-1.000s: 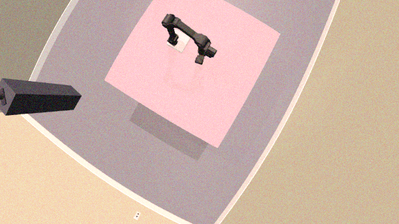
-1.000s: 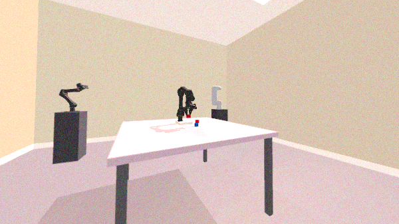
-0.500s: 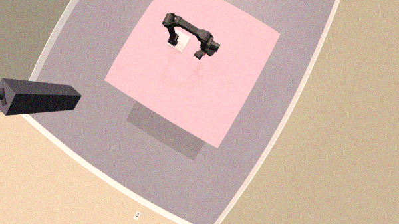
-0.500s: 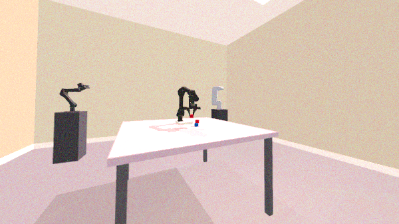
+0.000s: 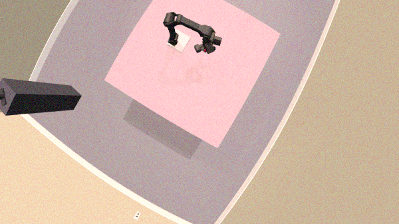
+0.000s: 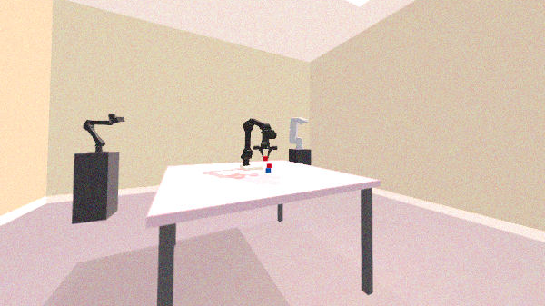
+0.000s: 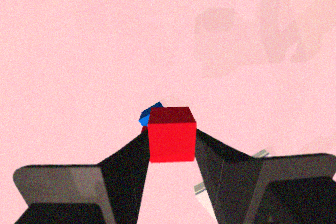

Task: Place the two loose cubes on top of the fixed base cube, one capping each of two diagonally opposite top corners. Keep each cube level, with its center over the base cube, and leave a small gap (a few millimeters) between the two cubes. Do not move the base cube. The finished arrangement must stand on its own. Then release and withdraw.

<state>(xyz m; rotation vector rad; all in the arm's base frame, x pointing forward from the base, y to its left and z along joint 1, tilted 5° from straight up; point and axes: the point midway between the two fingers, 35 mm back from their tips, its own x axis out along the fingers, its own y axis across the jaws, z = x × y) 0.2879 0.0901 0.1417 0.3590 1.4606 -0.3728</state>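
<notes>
Now: gripper tip 100 mm above the blue cube, 30 mm to the right of it and 20 mm past it.
</notes>
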